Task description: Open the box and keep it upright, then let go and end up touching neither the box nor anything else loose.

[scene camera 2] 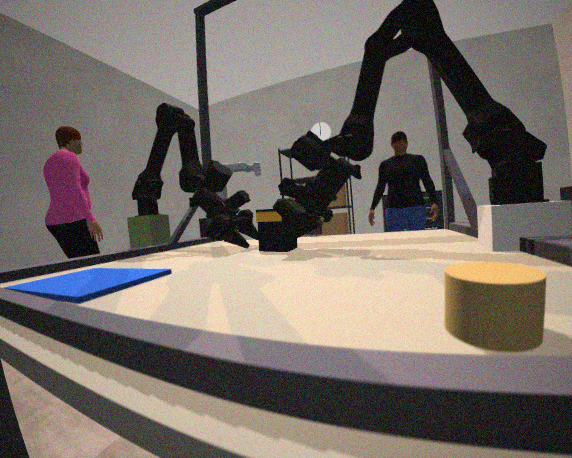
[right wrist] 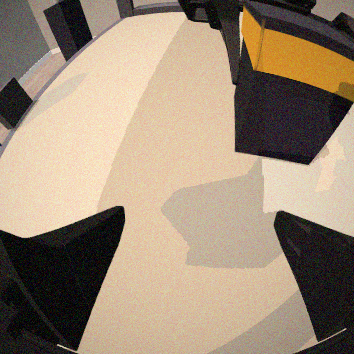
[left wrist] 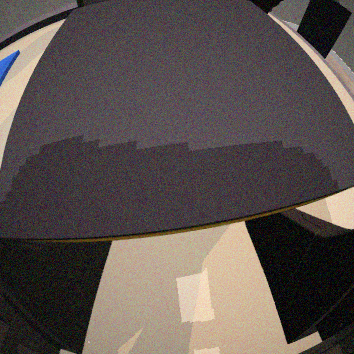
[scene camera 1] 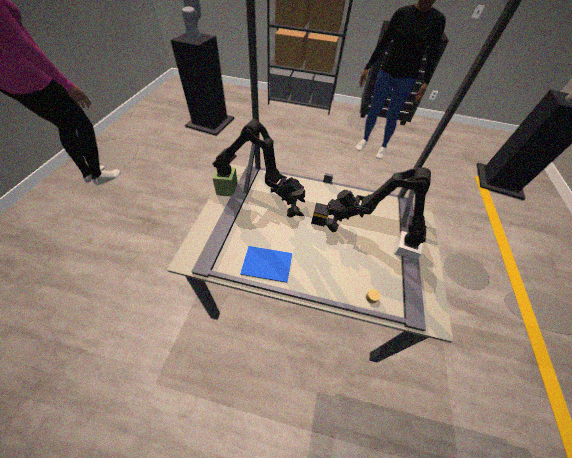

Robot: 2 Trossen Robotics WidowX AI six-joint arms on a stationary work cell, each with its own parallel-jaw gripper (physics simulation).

In view: the left gripper (scene camera 2: 285, 240), the right gripper (scene camera 2: 255, 243), a flat blue mat (scene camera 2: 78, 287), a black box (scene camera 2: 267, 231) and an upright frame post (scene camera 2: 443, 142).
The flat blue mat also shows in scene camera 1 (scene camera 1: 263, 263). The left gripper also shows in the right wrist view (right wrist: 271, 93) and in the left wrist view (left wrist: 180, 198). The right gripper shows as well in the right wrist view (right wrist: 203, 217). The right wrist view misses the flat blue mat: it is out of frame.
